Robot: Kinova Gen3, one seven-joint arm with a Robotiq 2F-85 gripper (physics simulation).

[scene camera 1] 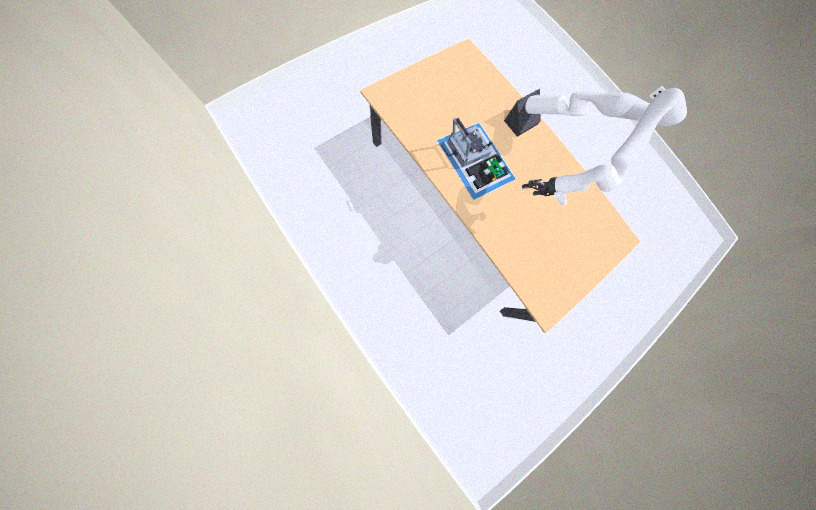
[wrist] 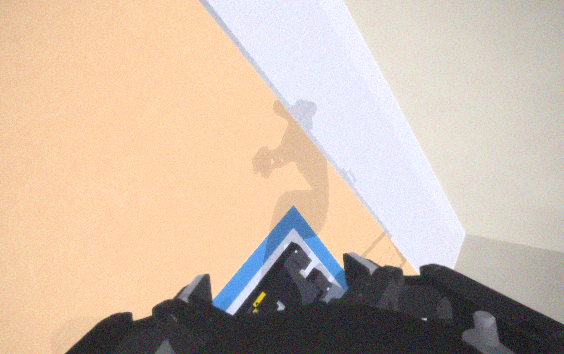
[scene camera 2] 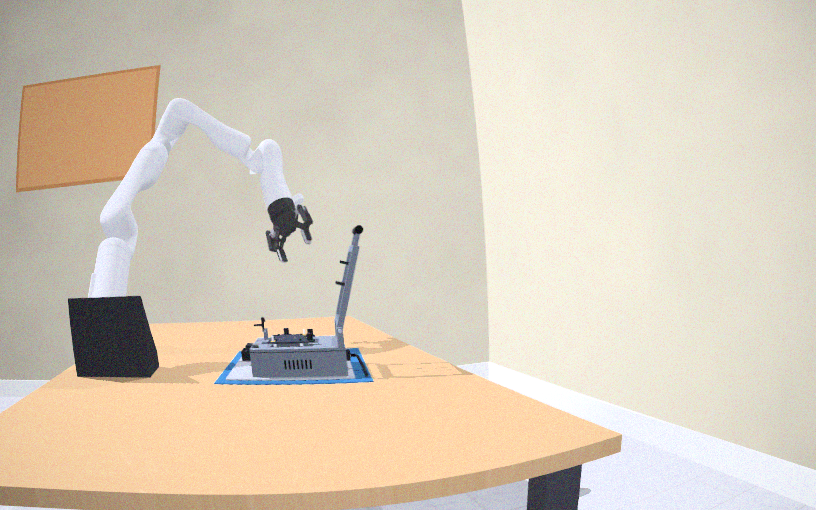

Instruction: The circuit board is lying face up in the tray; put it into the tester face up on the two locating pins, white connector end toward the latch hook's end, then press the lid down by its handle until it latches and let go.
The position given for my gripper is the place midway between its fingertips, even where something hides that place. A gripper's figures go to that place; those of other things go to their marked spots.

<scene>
My gripper (scene camera 2: 296, 252): 1.62 m from the lens. A lid (scene camera 2: 350, 263) is 1.15 m from the lens.
</scene>
